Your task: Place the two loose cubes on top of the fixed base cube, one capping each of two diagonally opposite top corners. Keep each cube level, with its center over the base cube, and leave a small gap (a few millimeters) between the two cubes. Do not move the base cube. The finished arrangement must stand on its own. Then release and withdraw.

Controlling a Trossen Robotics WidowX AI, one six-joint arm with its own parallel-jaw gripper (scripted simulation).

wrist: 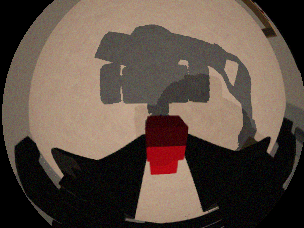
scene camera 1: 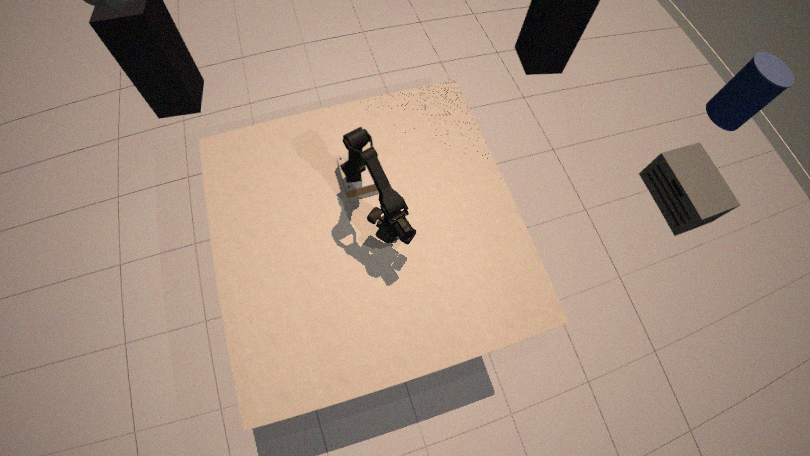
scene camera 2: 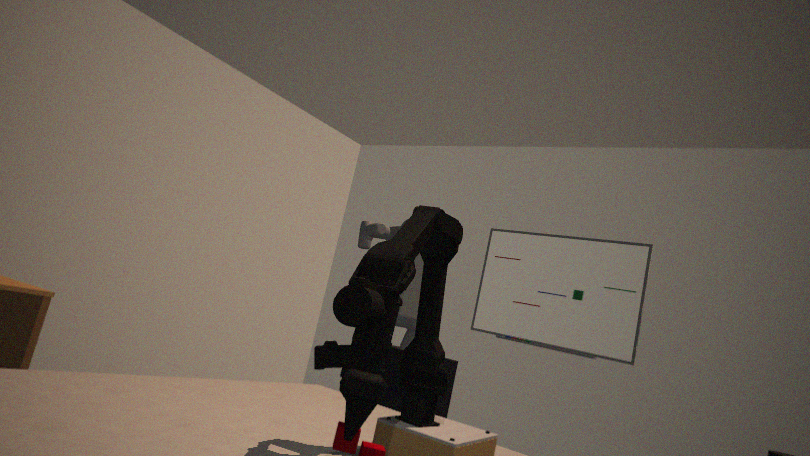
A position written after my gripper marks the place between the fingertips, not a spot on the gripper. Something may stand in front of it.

My gripper [scene camera 2: 347, 437] holds a red cube [wrist: 166, 135].
